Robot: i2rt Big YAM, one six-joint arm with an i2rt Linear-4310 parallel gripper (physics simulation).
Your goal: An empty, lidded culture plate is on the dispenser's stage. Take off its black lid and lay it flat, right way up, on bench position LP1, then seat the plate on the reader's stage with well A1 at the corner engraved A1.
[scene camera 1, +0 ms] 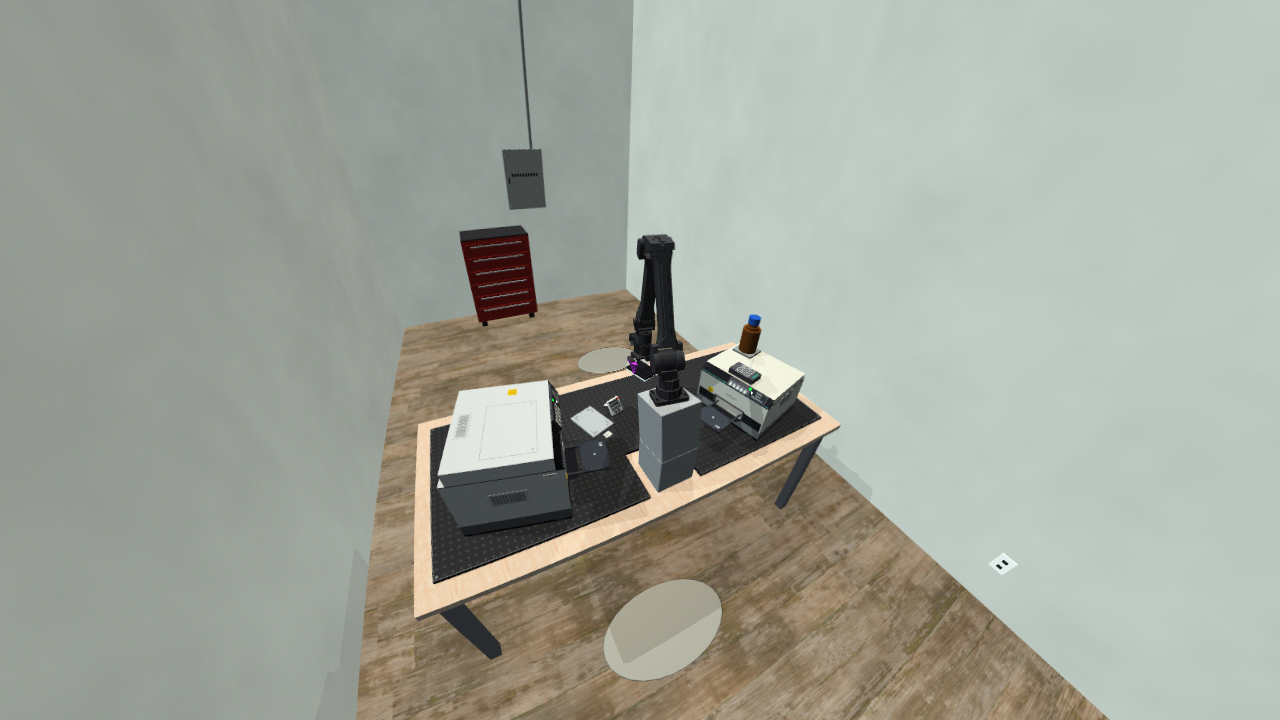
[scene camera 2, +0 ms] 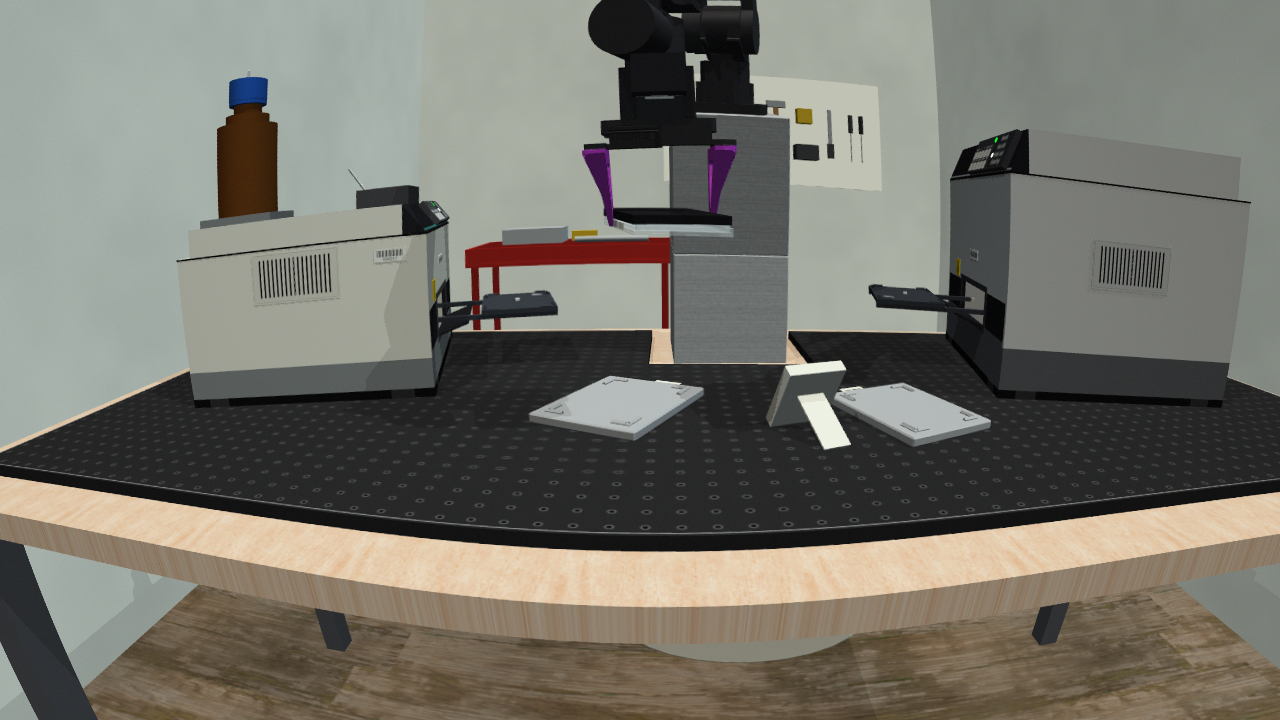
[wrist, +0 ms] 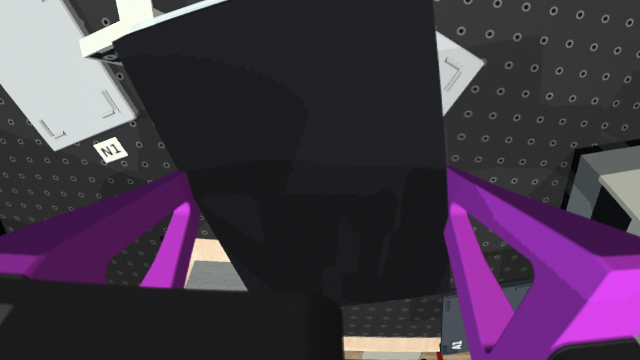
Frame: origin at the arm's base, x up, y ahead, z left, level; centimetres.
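Seen in the pictures: gripper, fingertip midpoint: (scene camera 1: 642, 371) (scene camera 2: 662, 224) (wrist: 320, 180); arm's base at its link origin: (scene camera 1: 668, 397) (scene camera 2: 725, 112).
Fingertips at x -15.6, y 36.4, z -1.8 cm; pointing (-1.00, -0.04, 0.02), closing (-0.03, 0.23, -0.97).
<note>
Pixels of each thing's top centre, then the offset from my fingertips to it. "*": a spot on its surface instead.
- black lid at its top centre: (wrist: 316, 200) (scene camera 2: 663, 208) (scene camera 1: 642, 368) dz +0.2, dx +1.5, dy +0.3 cm
- clear plate at a spot on its surface: (scene camera 2: 705, 230) * dz +4.8, dx -0.2, dy +5.2 cm
- dispenser's dark stage at its top centre: (wrist: 513, 321) (scene camera 2: 492, 299) (scene camera 1: 718, 413) dz -28.9, dx -11.1, dy -23.3 cm
- reader's stage at its top centre: (scene camera 2: 927, 293) (scene camera 1: 584, 455) dz +31.8, dx -9.5, dy -34.1 cm
- light grey bench pad at a spot on its surface: (wrist: 452, 75) * dz -11.0, dx -18.4, dy -0.2 cm
- second grey pad at a spot on its surface: (scene camera 2: 913, 411) (wrist: 34, 48) (scene camera 1: 590, 418) * dz +25.7, dx -18.4, dy -5.9 cm
- N1 label at a spot on its surface: (wrist: 110, 149) * dz +19.8, dx -19.3, dy -16.3 cm
- small propped-up device at its top centre: (wrist: 104, 19) (scene camera 2: 822, 367) (scene camera 1: 610, 397) dz +15.1, dx -12.7, dy -0.1 cm
- brown bottle at its top centre: (scene camera 2: 249, 70) (scene camera 1: 756, 313) dz -54.3, dx +24.0, dy +1.1 cm
- reader at its top centre: (scene camera 2: 1079, 151) (scene camera 1: 502, 420) dz +57.0, dx +13.9, dy -33.9 cm
My gripper (scene camera 1: 637, 365) (scene camera 2: 664, 217) (wrist: 320, 180) is shut on the lidded culture plate, high above the bench. The black lid (scene camera 2: 675, 214) (wrist: 320, 100) covers the plate; the clear plate (scene camera 2: 705, 230) shows below it as a pale edge. The dispenser's dark stage (scene camera 2: 519, 304) sticks out from its front, with nothing on it; its A1 mark shows in the wrist view. The reader's stage (scene camera 1: 592, 454) (scene camera 2: 904, 296) is out and bare. A light grey bench pad (scene camera 2: 617, 407) (wrist: 452, 75) lies below the plate, partly hidden in the wrist view; its label is not readable.
A second grey pad (scene camera 1: 591, 420) (scene camera 2: 913, 411) (wrist: 55, 75) has an N1 label (wrist: 110, 149). A small propped-up device (scene camera 1: 614, 405) (scene camera 2: 805, 390) stands between the pads. The dispenser (scene camera 1: 751, 385) (scene camera 2: 304, 313) carries a brown bottle (scene camera 1: 750, 337) (scene camera 2: 247, 170). The reader (scene camera 1: 501, 456) (scene camera 2: 1118, 295) stands opposite.
</note>
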